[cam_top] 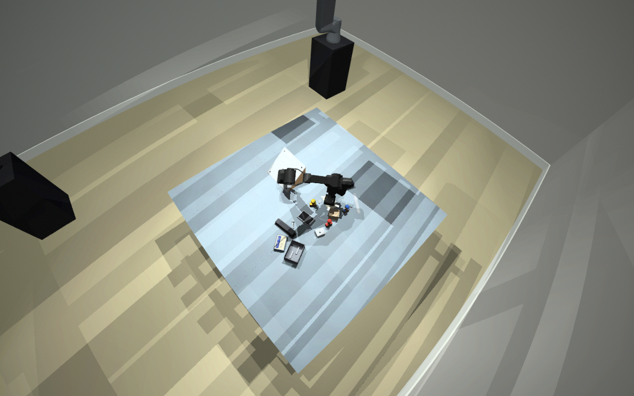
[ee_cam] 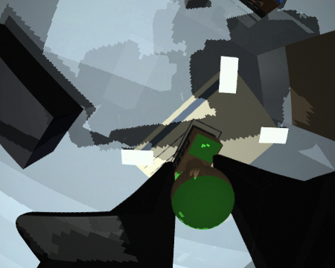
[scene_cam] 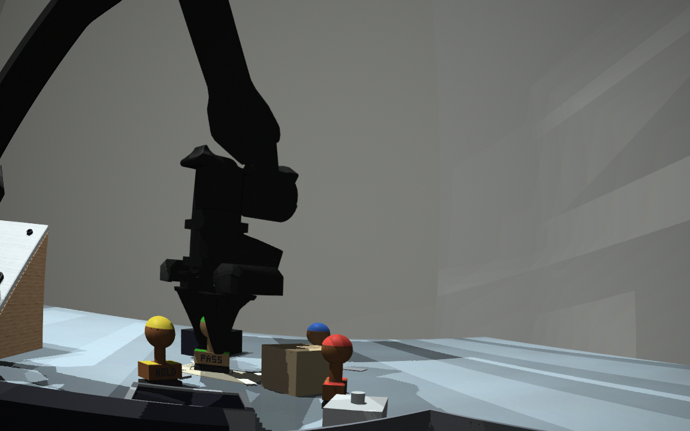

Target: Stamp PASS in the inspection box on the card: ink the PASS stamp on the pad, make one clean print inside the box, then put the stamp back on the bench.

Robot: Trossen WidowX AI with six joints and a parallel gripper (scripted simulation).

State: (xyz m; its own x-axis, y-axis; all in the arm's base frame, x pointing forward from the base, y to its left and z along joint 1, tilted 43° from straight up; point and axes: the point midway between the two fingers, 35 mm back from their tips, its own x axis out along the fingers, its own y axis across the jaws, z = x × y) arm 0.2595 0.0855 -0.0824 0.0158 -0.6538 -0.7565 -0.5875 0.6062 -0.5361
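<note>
Now: the card 3 cm below my gripper tip, 1 cm to the right of it and 1 cm ahead of it. Also, from my gripper tip: tan box (10 cm ahead, 6 cm to the right); yellow stamp (11 cm to the right, 4 cm behind); green-edged stamp (right at my gripper tip).
</note>
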